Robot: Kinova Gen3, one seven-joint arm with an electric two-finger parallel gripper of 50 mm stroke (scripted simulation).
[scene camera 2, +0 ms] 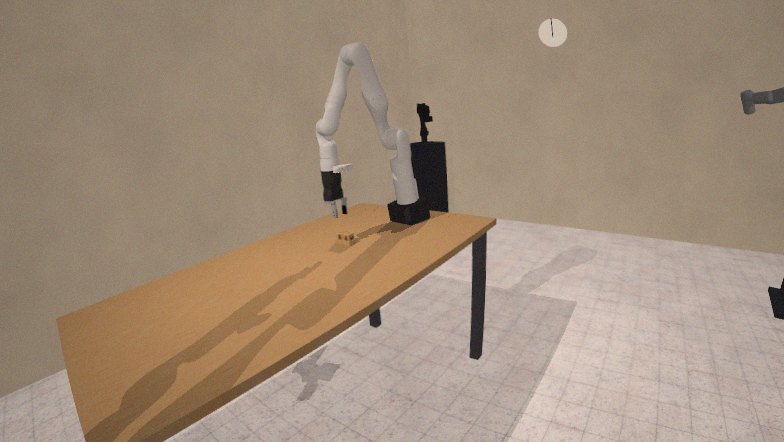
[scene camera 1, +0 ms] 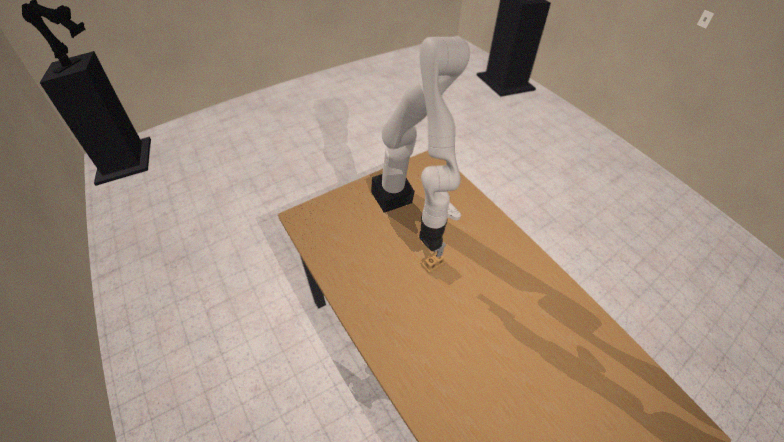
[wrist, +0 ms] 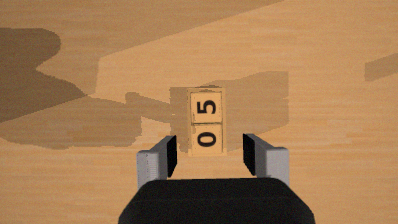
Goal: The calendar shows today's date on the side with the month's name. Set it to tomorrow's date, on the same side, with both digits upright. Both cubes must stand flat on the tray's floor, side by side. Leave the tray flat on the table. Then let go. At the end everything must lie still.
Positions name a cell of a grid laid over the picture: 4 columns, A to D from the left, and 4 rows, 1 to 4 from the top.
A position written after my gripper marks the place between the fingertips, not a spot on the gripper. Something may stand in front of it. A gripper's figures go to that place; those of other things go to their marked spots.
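Scene:
My gripper (wrist: C3) is 0.18 m from the lens; a wooden date cube (wrist: C3) is 0.25 m from the lens.

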